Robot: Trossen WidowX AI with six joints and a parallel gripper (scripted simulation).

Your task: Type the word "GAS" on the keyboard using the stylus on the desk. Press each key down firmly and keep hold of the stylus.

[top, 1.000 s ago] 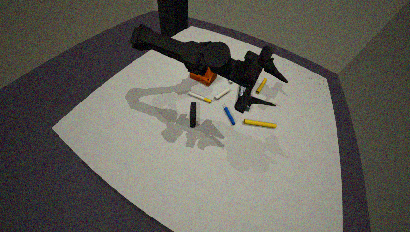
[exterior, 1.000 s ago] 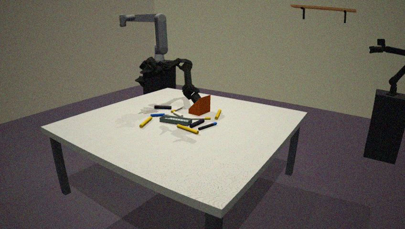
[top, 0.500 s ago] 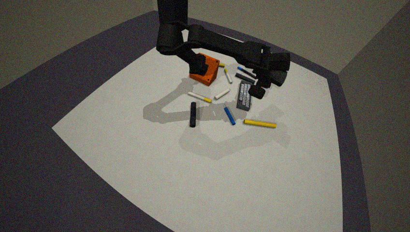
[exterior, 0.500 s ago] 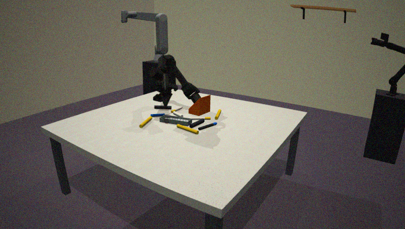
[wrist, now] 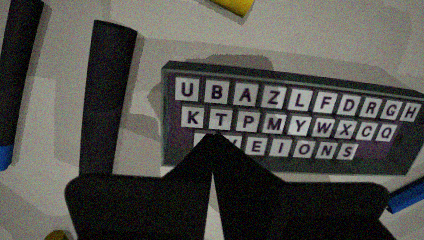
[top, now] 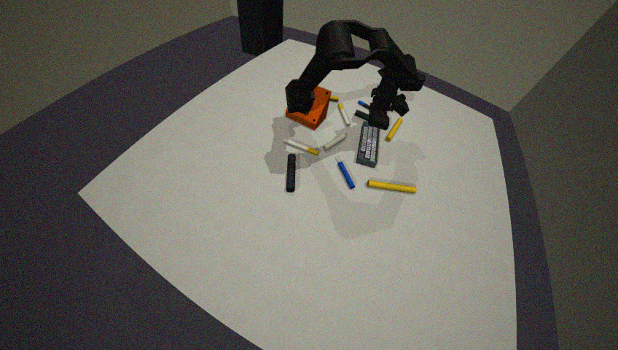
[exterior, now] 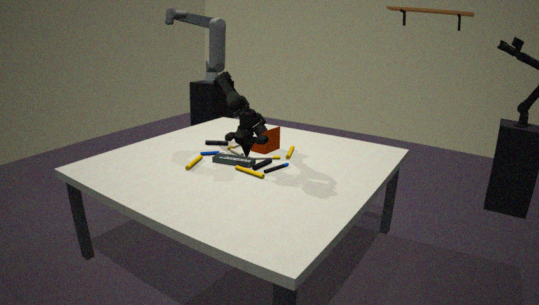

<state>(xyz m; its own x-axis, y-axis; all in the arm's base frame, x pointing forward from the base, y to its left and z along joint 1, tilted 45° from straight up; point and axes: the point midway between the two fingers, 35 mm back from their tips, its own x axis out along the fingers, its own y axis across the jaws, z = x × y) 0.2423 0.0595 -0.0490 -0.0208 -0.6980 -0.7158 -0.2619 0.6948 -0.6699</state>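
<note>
My gripper tip is 210 mm to the left of the blue stylus, 30 mm above it and 20 mm past it. The rest, counted from my gripper tip: grey stylus tip 190 mm to the right, 40 mm behind, 30 mm below; then blue-tipped pen 140 mm to the left, 60 mm behind, 30 mm below.
</note>
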